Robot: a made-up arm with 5 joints.
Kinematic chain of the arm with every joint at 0, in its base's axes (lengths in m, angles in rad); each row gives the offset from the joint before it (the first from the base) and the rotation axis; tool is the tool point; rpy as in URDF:
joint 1: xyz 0.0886 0 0.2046 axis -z
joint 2: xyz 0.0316 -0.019 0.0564 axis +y
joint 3: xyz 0.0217 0 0.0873 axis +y
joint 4: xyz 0.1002 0 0.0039 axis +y
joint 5: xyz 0.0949 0.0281 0 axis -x
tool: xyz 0 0 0 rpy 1.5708 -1.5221 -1.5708
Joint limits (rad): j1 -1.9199..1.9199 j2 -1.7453..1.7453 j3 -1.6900..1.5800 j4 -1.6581..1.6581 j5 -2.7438..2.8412
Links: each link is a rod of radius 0.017 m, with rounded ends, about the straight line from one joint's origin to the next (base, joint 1, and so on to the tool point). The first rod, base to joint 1, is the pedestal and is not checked.
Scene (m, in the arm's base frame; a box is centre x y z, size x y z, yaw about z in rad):
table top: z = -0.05
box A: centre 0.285 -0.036 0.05 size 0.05 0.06 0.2 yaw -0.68
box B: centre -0.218 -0.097 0 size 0.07 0.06 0.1 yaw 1.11
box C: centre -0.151 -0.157 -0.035 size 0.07 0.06 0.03 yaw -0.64
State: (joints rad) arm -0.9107 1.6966 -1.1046 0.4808 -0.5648
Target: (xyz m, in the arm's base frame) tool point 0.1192 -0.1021 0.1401
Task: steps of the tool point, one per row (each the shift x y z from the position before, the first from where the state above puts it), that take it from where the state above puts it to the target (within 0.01 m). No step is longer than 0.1 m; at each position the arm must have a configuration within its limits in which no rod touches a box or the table.
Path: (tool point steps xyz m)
1: 0.0499 -0.0487 0.0275
2: 0.0270 -0.0631 0.0308
3: 0.0004 -0.0664 0.0325
4: -0.0246 -0.0578 0.0330
5: -0.0338 -0.0448 -0.0274
6: -0.0449 -0.0264 -0.0222
7: -0.0469 -0.0062 -0.0164
8: -0.0402 0.0113 -0.0102

